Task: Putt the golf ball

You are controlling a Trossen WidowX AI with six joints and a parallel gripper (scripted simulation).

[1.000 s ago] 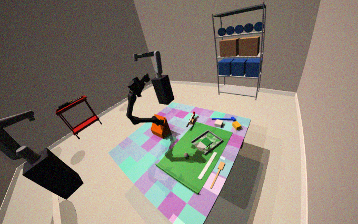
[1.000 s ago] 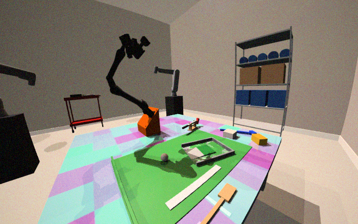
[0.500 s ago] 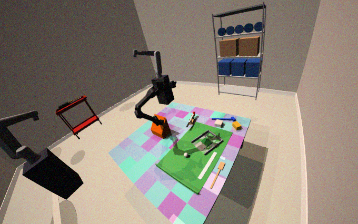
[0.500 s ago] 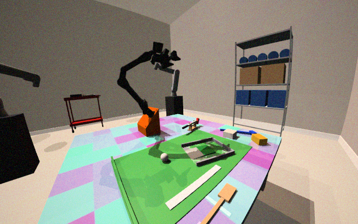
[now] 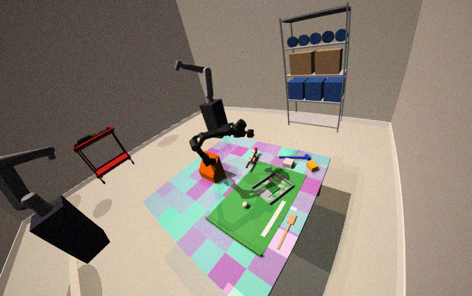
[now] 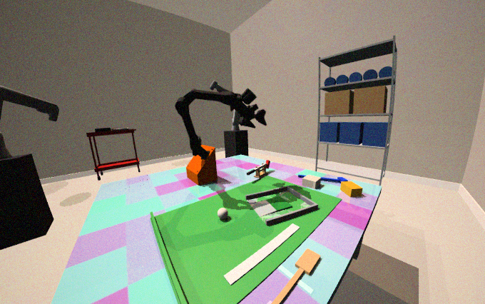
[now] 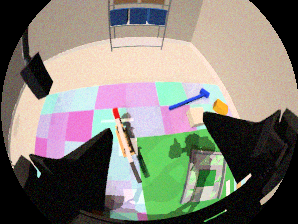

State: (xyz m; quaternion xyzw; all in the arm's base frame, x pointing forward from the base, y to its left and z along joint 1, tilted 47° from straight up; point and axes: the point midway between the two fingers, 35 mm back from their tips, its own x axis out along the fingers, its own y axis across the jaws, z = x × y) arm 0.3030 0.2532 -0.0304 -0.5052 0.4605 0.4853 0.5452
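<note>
Right now the red putter is 6 cm behind my gripper tip, 6 cm to the left of it and 29 cm below it. Also, from my gripper tip: white block: 28 cm ahead, 11 cm to the left, 32 cm below; then grey frame: 24 cm ahead, 17 cm to the right, 34 cm below; then wooden stand: 6 cm behind, 8 cm to the left, 31 cm below.
</note>
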